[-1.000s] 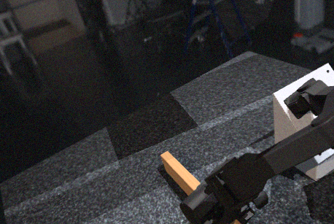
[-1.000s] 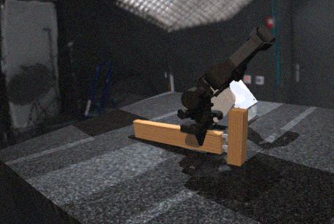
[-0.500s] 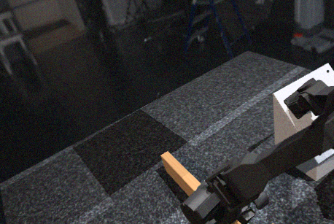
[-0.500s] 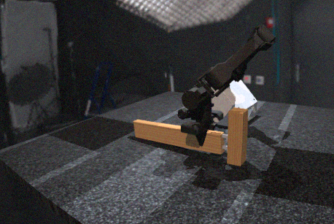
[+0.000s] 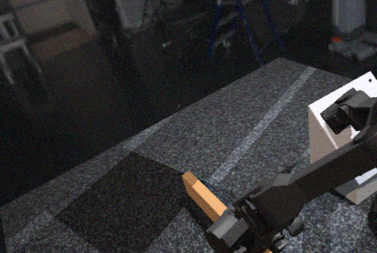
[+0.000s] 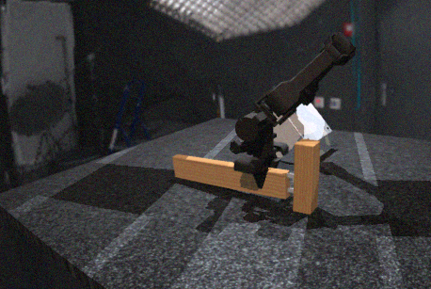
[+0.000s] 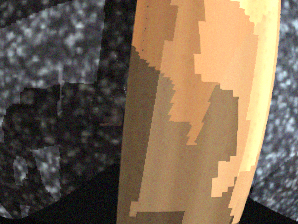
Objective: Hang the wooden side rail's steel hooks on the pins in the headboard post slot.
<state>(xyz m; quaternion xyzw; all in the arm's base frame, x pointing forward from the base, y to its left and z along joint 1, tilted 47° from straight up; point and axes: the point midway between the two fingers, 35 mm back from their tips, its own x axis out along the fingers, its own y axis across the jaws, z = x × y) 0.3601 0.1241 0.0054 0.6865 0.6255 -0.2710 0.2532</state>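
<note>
My gripper tip is 10 mm short of the wooden headboard post, 120 mm to the right of it and 40 mm below it.
</note>
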